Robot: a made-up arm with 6 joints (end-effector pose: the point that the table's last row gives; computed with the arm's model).
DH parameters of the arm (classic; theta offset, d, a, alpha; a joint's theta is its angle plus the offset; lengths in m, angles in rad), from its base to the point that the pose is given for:
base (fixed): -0.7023 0 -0.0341 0
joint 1: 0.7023 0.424 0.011 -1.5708
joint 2: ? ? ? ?
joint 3: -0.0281 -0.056 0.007 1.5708
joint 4: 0 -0.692 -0.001 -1.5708
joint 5: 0 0.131 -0.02 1.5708
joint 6: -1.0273 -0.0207 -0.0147 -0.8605
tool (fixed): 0.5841 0.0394 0 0
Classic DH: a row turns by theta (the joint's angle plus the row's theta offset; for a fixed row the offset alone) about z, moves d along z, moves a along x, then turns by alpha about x.
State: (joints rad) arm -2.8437 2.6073 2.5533 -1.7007 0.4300 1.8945
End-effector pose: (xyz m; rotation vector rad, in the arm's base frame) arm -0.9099 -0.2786 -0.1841 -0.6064 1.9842 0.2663
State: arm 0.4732 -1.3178 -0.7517 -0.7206 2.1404 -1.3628
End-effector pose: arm 0.1364 0.0654 0.8422 -0.4571 -1.3829 -2.7407
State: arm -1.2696 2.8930 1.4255 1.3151 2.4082 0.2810
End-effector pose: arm 0.0871 -0.3254 -0.7250 2.4043 0.5210 -0.1933
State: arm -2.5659 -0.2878 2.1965 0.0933 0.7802 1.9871
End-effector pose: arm 0.5063 0.4584 1.2633 -1.5478 -1.7105 0.8287
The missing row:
joint 2: 1.5427 0 -0.4982 3.1416
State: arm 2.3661 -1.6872 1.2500 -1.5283 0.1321 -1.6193
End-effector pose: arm 0.7414 -0.8115 0.6083 -2.9310 -0.1240 1.0938
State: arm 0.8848 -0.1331 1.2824 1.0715 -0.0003 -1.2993
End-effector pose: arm -0.0524 -0.0285 1.6091 1.9596 1.9720 0.9988
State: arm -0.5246 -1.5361 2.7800 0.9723 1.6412 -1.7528
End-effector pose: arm -0.6203 0.3566 -0.2464 -0.7996 -1.2710 0.2575
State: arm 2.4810 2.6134 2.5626 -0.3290 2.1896 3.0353
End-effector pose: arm -0.7402 0.6210 -0.0989 2.4634 0.0163 -0.2799
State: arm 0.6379 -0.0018 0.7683 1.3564 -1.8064 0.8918
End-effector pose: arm 0.2909 0.2821 1.5340 0.9740 -0.4499 -2.2276
